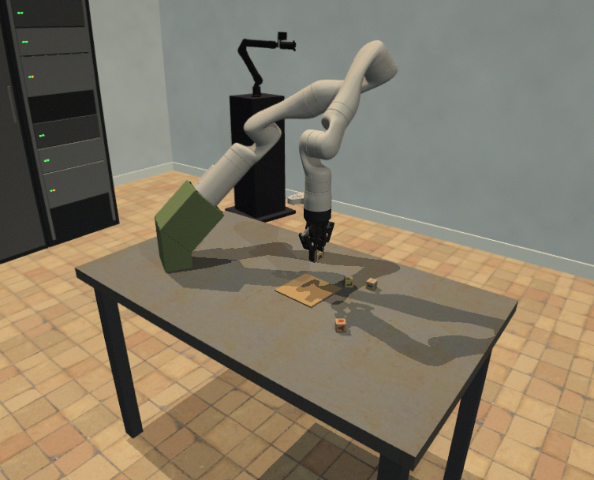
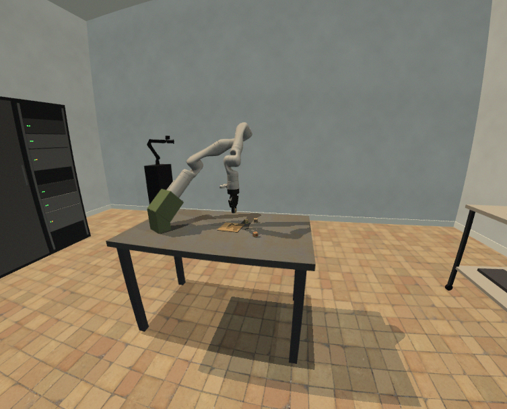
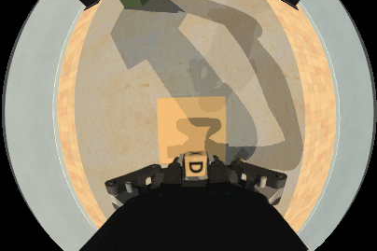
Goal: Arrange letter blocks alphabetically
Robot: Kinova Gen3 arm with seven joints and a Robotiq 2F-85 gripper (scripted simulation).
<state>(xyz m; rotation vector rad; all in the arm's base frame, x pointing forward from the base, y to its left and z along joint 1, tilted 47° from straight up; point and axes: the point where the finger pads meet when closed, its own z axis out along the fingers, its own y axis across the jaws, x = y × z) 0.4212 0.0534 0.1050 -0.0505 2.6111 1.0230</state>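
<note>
Now: the tan mat 12 cm below my hand, 2 cm behind it and 1 cm to the right of it.
</note>
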